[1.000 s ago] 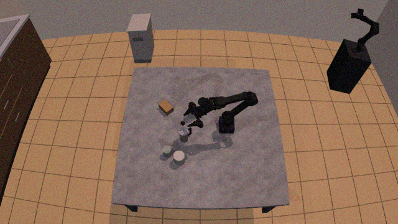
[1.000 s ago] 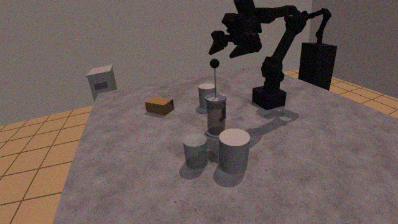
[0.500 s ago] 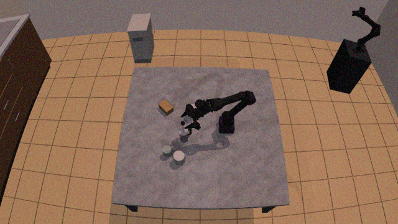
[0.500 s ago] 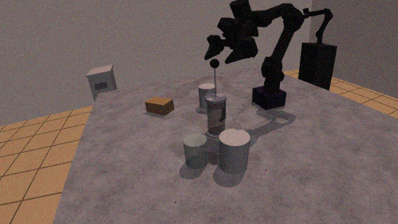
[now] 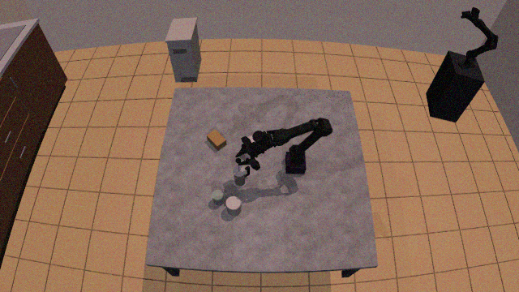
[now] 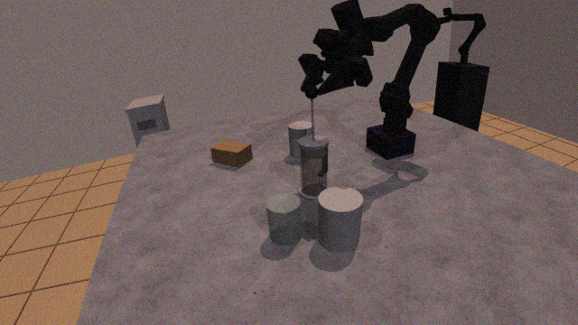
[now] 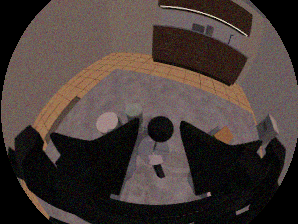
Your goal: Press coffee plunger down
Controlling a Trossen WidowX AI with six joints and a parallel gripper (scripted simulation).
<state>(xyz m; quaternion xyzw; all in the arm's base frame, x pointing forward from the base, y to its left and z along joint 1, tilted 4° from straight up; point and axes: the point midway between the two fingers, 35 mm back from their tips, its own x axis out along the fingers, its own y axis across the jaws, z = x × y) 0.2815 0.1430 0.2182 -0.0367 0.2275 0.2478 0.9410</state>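
Right now my gripper tip is 13 cm above the coffee press, 2 cm to the left of it and 2 cm past it. The rest, counted from my gripper tip: orange box 25 cm to the right, 22 cm below, 20 cm ahead; then pale green cup 21 cm below, 14 cm to the left, 9 cm ahead.
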